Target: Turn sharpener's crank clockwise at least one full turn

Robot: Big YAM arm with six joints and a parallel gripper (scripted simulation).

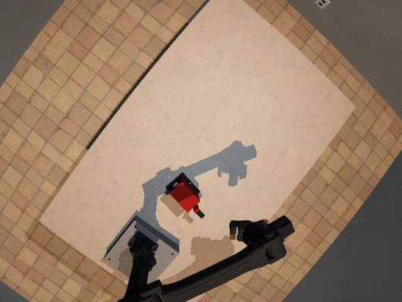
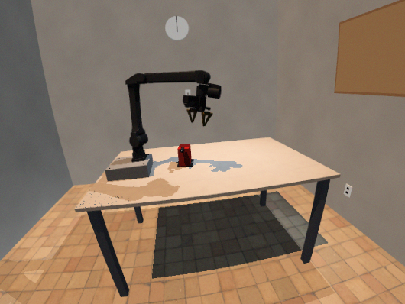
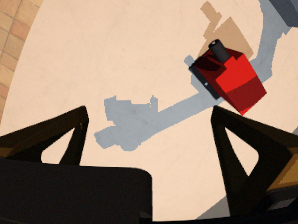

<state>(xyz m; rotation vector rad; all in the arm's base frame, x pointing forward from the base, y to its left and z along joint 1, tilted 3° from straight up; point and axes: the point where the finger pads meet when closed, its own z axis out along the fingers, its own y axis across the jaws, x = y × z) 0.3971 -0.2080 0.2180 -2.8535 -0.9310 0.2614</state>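
Right now my hand is 100 mm past the dark handle knob, 100 mm to the right of it and 180 mm above it.
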